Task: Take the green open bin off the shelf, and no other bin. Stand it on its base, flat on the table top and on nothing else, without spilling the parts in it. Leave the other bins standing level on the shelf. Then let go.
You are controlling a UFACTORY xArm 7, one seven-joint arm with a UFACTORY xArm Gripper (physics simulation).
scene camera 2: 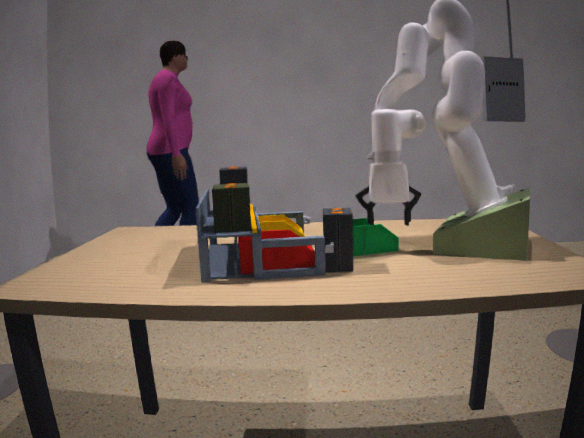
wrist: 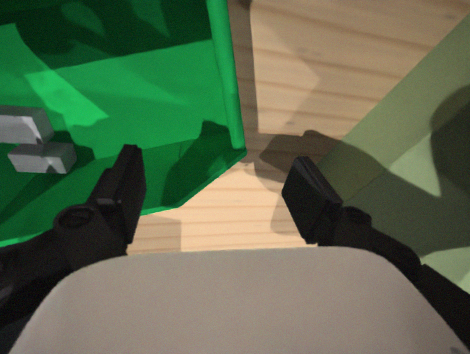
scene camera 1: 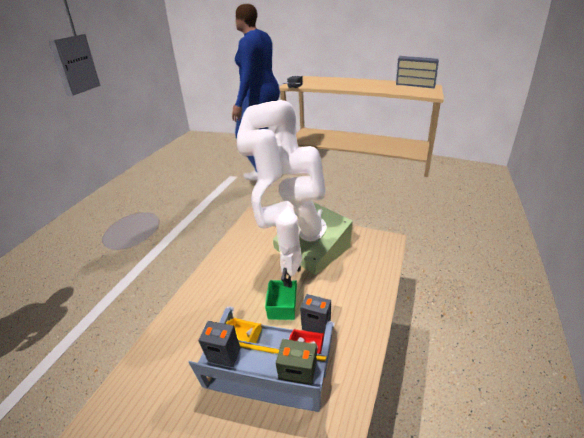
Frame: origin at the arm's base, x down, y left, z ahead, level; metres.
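Seen in the pictures: gripper, between the fingertips: (scene camera 2: 389, 225) (wrist: 221, 171) (scene camera 1: 292, 278); arm's base, origin of its link: (scene camera 2: 486, 208) (scene camera 1: 312, 229).
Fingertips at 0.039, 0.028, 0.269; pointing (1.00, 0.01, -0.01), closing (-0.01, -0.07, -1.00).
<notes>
Offsets run from my fingertips to a thing's top centre, as dx, dy, dz. "pt": to the spot under its first point. Level surfaces: height alone.
The green open bin {-0.008, -0.010, +0.074} (scene camera 1: 281, 300) (scene camera 2: 375, 239) (wrist: 165, 80) stands upright, its base flat on the table top {dx +0.067} (scene camera 1: 240, 265) (scene camera 2: 125, 260), apart from the shelf (scene camera 1: 260, 390) (scene camera 2: 290, 272). Grey parts {pt +0.049, +0.014, +0.117} (wrist: 30, 125) lie inside it in the wrist view. My gripper (scene camera 1: 289, 283) (scene camera 2: 389, 223) (wrist: 221, 171) is open and empty, pointing down at the bin's end nearest the robot base. One finger is over the bin and the other is outside its end. The yellow bin {-0.014, -0.054, +0.315} (scene camera 1: 240, 327) (scene camera 2: 280, 225) and red bin {-0.014, +0.169, +0.266} (scene camera 1: 312, 336) (scene camera 2: 285, 255) stand in the shelf, partly hidden, and look level.
A dark case {-0.065, +0.152, +0.128} (scene camera 1: 315, 320) (scene camera 2: 338, 245) stands on the table close beside the green bin. Another dark case {-0.155, -0.033, +0.409} (scene camera 1: 220, 345) and an olive case {-0.132, +0.192, +0.360} (scene camera 1: 296, 365) (scene camera 2: 231, 210) stand on the shelf's top. The arm's green pedestal (scene camera 1: 332, 245) (scene camera 2: 490, 235) (wrist: 425, 85) is behind the gripper.
</notes>
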